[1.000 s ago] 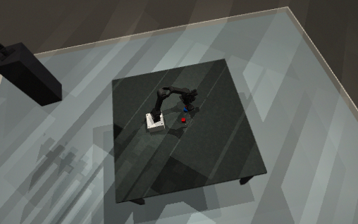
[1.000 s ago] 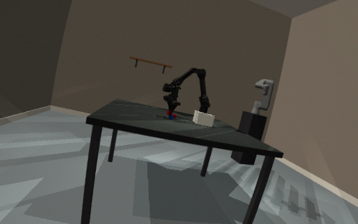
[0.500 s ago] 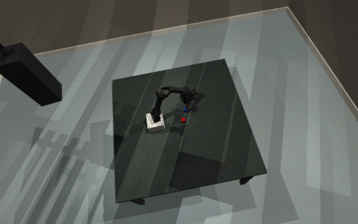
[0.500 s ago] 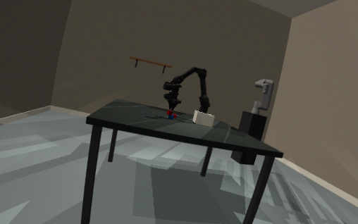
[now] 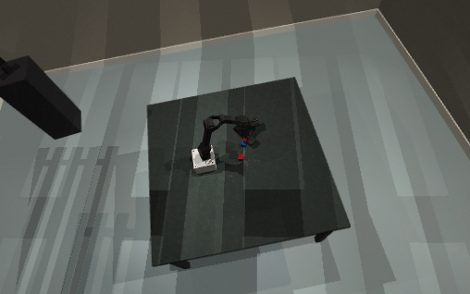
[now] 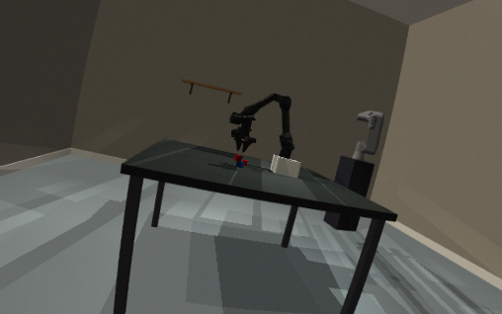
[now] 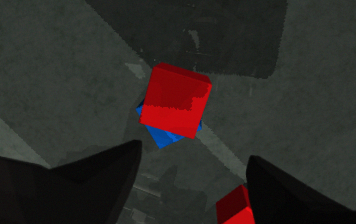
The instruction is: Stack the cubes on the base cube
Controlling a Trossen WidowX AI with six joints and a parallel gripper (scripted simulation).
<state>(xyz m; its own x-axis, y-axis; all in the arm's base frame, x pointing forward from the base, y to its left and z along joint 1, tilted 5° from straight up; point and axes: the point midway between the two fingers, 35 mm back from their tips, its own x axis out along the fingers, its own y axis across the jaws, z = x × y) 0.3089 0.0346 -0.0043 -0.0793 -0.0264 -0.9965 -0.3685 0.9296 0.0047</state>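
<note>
The blue cube is 1 cm behind my gripper tip, 2 cm to the left of it and 7 cm below it.
</note>
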